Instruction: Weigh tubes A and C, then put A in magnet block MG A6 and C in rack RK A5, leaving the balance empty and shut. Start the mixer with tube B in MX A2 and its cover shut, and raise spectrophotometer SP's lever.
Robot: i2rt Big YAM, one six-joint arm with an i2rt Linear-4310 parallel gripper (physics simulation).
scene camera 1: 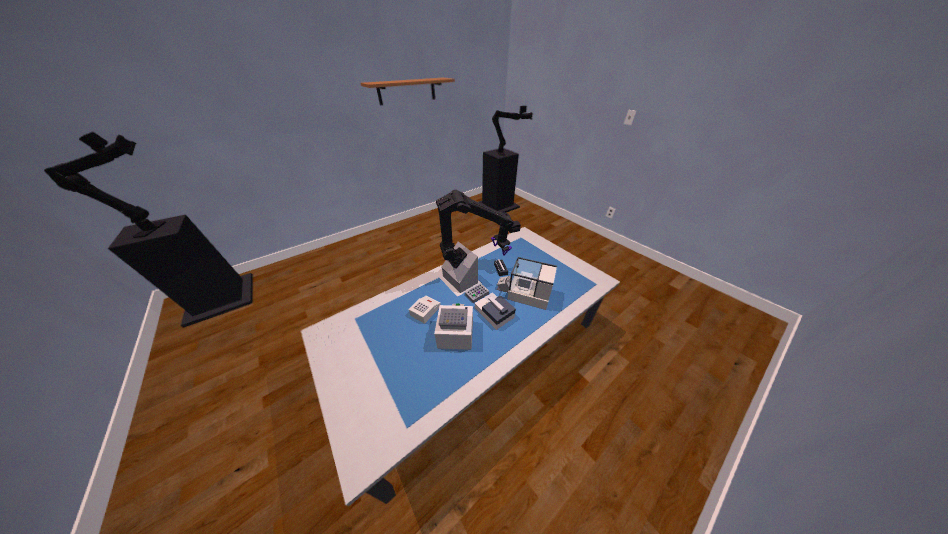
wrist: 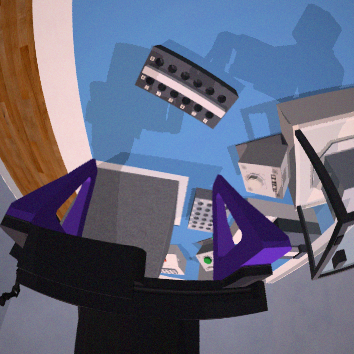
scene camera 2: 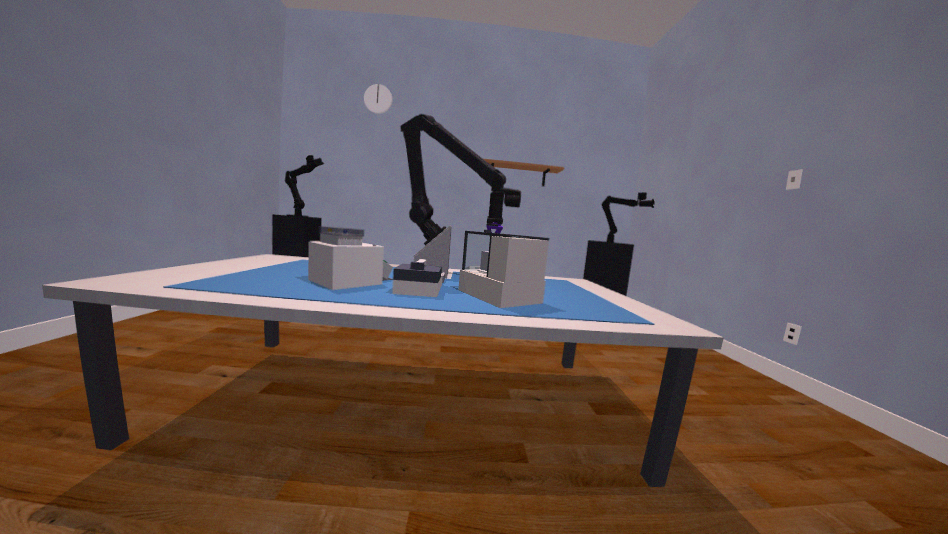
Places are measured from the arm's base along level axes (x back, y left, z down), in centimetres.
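Pixels of known places: gripper, fingertip midpoint: (scene camera 1: 499,250) (wrist: 155,171); arm's base, origin of the base link: (scene camera 1: 458,258) (scene camera 2: 436,237).
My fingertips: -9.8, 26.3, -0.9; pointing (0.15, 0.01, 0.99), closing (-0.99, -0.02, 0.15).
For each thing: its top centre in the pictures, then the offset to it from my fingertips, as dx, dy, dz. "*": a spot on its surface instead.
- dark magnet block, middle of its top: (wrist: 184,90) (scene camera 1: 501,264) -0.1, +2.3, +13.2
- white balance, middle of its top: (scene camera 2: 496,230) (scene camera 1: 527,266) -25.6, -0.2, -4.3
- grey grid, middle of its top: (scene camera 2: 358,228) (scene camera 1: 454,305) -24.8, -49.2, -1.1
- dark-topped device with a pale bar, middle of its top: (wrist: 275,254) (scene camera 2: 421,259) (scene camera 1: 495,301) -28.2, -25.2, +7.8
- small box with a knob, surface spot: (wrist: 262,172) * -14.0, -5.9, +11.0
- white keypad-like unit, middle of its top: (wrist: 164,268) (scene camera 1: 424,303) -4.1, -58.5, +10.9
My gripper (scene camera 1: 500,245) (scene camera 2: 494,228) (wrist: 155,171) is open and empty, its purple fingers wide apart above the table near the magnet block. The dark magnet block (scene camera 1: 500,267) (wrist: 184,89) has a pale stripe between two rows of holes; no tube shows in them. The white balance (scene camera 1: 540,297) (scene camera 2: 520,268) (wrist: 320,111) has a black-framed glass enclosure; its door state is unclear. The grey rack (scene camera 1: 476,291) (wrist: 201,212) is partly behind a finger in the wrist view. A white box topped by a grey grid (scene camera 1: 453,334) (scene camera 2: 344,265) seems to be the mixer. Tube letters cannot be read.
A dark-topped device with a pale bar (scene camera 1: 496,309) (scene camera 2: 416,281) stands between the mixer and balance. A small box with a knob (scene camera 1: 503,283) (wrist: 262,172) stands beside the balance. A white keypad-like unit (scene camera 1: 423,307) lies left of the mixer. The arm's grey base (scene camera 1: 460,271) (wrist: 130,210) is near the table edge.
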